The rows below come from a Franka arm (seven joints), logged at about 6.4 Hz.
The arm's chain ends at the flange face. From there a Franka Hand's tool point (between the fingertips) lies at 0.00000 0.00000 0.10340 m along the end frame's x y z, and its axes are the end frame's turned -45 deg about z.
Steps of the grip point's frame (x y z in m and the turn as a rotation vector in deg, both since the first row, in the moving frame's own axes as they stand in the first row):
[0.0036 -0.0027 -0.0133 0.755 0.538 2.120]
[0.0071 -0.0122 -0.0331 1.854 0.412 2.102]
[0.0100 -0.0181 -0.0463 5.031 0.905 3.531]
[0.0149 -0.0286 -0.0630 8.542 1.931 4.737]
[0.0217 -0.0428 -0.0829 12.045 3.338 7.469]
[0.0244 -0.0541 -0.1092 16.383 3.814 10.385]
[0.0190 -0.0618 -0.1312 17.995 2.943 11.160]
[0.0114 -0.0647 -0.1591 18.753 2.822 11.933]
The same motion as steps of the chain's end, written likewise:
[0.0009 -0.0028 -0.0133 0.914 -0.153 2.120]
[-0.0018 -0.0107 -0.0330 1.602 -1.020 2.102]
[-0.0007 -0.0121 -0.0459 4.197 -2.918 3.531]
[-0.0018 -0.0171 -0.0618 7.406 -4.675 4.737]
[-0.0052 -0.0255 -0.0805 10.877 -6.157 7.469]
[-0.0076 -0.0288 -0.1048 14.281 -8.888 10.385]
[-0.0141 -0.0292 -0.1260 14.805 -10.643 11.160]
[-0.0207 -0.0249 -0.1535 15.256 -11.265 11.933]

